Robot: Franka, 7 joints.
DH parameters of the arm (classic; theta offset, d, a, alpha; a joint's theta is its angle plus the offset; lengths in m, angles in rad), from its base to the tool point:
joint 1: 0 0.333 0 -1.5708
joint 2: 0 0 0 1.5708
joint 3: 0 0.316 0.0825 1.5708
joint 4: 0 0 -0.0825 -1.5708
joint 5: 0 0.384 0 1.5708
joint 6: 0 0 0.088 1.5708
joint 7: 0 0.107 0 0
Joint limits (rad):
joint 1: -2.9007..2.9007
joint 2: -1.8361..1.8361
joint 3: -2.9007..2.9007
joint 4: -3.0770..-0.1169
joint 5: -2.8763..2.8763
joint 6: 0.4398..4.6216
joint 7: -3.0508..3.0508
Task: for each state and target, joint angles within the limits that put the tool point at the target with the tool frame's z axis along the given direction. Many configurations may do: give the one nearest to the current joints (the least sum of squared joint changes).
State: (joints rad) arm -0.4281 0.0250 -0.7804 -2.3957 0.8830 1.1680 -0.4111
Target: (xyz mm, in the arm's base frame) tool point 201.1 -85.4 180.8 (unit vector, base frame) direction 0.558 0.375 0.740
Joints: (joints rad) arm -0.5902 0.6501 -0.3347 -2.8036 1.2569 0.5625 -0.4111
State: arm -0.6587 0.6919 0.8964 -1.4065 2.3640 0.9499 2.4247
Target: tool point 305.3 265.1 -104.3 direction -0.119 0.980 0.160
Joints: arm 0.0943 1.2867 0.2520 -2.0072 1.6270 1.6443 2.4247
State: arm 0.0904 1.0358 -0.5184 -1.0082 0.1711 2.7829 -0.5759
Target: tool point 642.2 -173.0 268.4 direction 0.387 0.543 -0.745
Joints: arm -0.1466 0.5369 -0.1722 -1.7656 1.0781 2.2327 -0.5759
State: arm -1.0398 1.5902 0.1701 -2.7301 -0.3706 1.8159 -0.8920
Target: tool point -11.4 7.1 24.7 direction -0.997 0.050 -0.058
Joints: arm -0.9411 1.0350 0.1537 -2.8990 -0.9568 2.0485 -0.8920
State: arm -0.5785 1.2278 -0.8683 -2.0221 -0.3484 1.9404 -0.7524
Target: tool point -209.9 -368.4 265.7 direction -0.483 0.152 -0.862
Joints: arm -0.3512 0.6043 -1.6046 -2.6736 0.1707 2.6889 -0.7524
